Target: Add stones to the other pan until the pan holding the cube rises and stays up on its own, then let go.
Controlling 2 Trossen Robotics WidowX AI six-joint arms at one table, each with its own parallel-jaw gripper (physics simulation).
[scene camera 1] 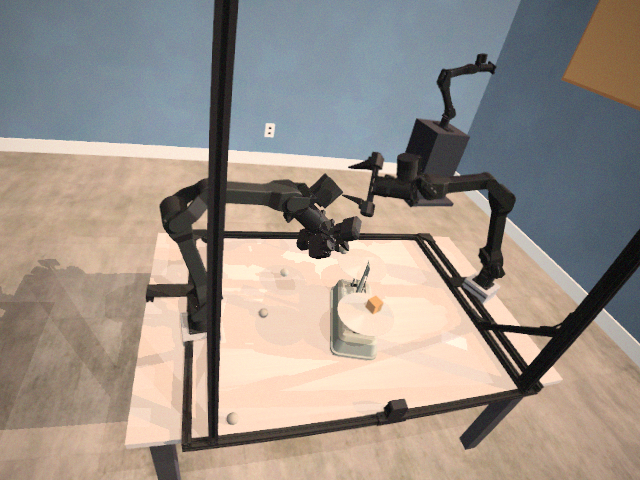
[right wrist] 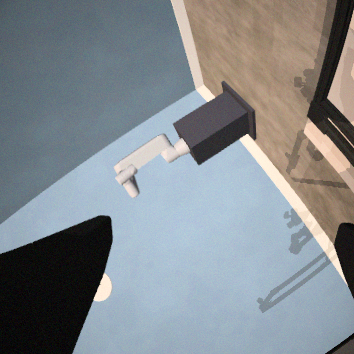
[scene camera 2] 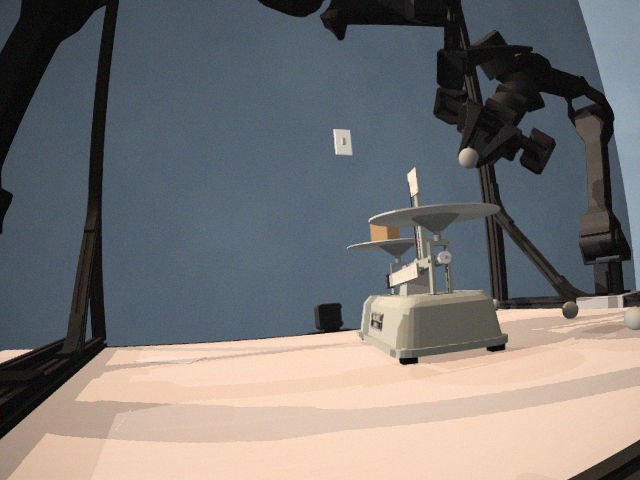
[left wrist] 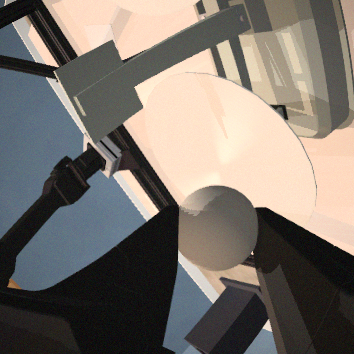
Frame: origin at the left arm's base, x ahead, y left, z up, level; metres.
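Where they show: left gripper, fingertip midpoint: [scene camera 1: 344, 250] [scene camera 2: 467, 160] [left wrist: 215, 218]; right gripper, fingertip midpoint: [scene camera 1: 345, 181] [right wrist: 230, 233] [scene camera 2: 534, 7]; left arm's base at its link origin: [scene camera 1: 200, 323] [scene camera 2: 609, 294]; right arm's base at its link origin: [scene camera 1: 483, 282] [left wrist: 95, 156].
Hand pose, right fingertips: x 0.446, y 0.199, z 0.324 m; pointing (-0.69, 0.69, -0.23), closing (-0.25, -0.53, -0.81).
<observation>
Things, the pixels of their top centre, and the offset from my right fingertips. "pt": a spot on its surface instead. Level surfaces: height alone.
- grey stone at its top centre: [left wrist: 188, 259] [scene camera 2: 467, 148] 0.062 m back, 0.191 m right, 0.093 m down
- empty pan at its top centre: [left wrist: 219, 167] [scene camera 2: 435, 215] [scene camera 1: 362, 264] 0.031 m ahead, 0.171 m right, 0.190 m down
- orange cube at its top centre: [scene camera 2: 384, 223] [scene camera 1: 375, 300] 0.015 m back, 0.336 m right, 0.172 m down
- balance at its top centre: [left wrist: 67, 108] [scene camera 2: 406, 170] [scene camera 1: 371, 264] 0.006 m back, 0.258 m right, 0.113 m down
- upright pointer plate at a spot on its surface: [left wrist: 100, 90] [scene camera 2: 415, 180] pt 0.017 m back, 0.255 m right, 0.127 m down
- table at its surface level: 0.345 m down
My left gripper [scene camera 1: 342, 248] [scene camera 2: 469, 155] [left wrist: 215, 218] is shut on a grey stone [scene camera 2: 468, 159] [left wrist: 218, 235]. In scene camera 2 it is above the right rim of the empty pan [scene camera 2: 434, 210] [left wrist: 230, 125]. The orange cube [scene camera 1: 374, 304] [scene camera 2: 384, 232] rests on the other pan [scene camera 1: 356, 316] [scene camera 2: 364, 245], which sits lower in scene camera 2. The balance [scene camera 1: 354, 349] [scene camera 2: 444, 320] stands upright on the table. My right gripper [scene camera 1: 347, 180] [right wrist: 230, 233] is open and empty, raised beyond the table's back. Loose stones [scene camera 1: 283, 272] [scene camera 1: 263, 312] [scene camera 1: 232, 418] lie on the table.
The upright pointer plate [scene camera 2: 412, 181] [left wrist: 100, 90] rises between the pans, near the left gripper. A black frame [scene camera 1: 289, 429] surrounds the table [scene camera 1: 289, 382], with a tall post [scene camera 1: 219, 155] at the left. A dark pedestal [scene camera 1: 436, 147] [right wrist: 215, 127] stands behind the table.
</observation>
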